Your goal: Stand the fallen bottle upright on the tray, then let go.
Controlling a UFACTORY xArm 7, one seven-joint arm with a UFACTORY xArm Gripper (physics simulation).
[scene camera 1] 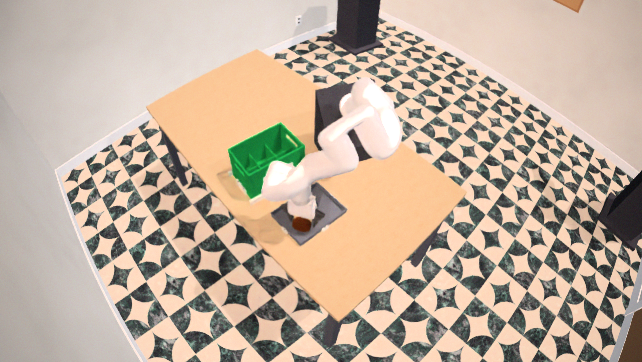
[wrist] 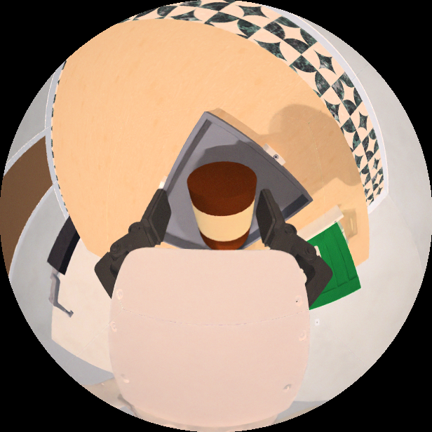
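Pixels of known places: gripper, fingertip midpoint: (scene camera 1: 303, 221); arm's base, link origin: (scene camera 1: 353, 107).
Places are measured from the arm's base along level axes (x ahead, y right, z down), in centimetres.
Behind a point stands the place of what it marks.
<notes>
The brown bottle (scene camera 1: 301, 224) {x 47.1, y -24.7, z 18.6 cm} (wrist: 223, 200) with a cream label lies on its side on the grey tray (scene camera 1: 331, 204) {x 29.2, y -21.7, z 23.9 cm} (wrist: 225, 131). Its wide base faces the wrist camera's upper side and its neck is hidden behind the hand. My gripper (wrist: 212, 200) is open, with one dark finger on each side of the bottle and gaps showing between the fingers and the bottle in the wrist view. In the scene view the white hand is over the bottle and hides its neck and label; the fingers are mostly hidden there.
A green divided crate (scene camera 1: 248, 176) {x 54.5, y -0.1, z 7.5 cm} (wrist: 336, 265) stands close beside the tray, partly behind the arm in the scene view. A black block (scene camera 1: 326, 115) {x 12.5, y 3.2, z 0.9 cm} is by the arm's base. The wooden table (scene camera 1: 390, 215) {x 13.0, y -41.4, z 24.5 cm} (wrist: 125, 100) has its long edge near the tray.
</notes>
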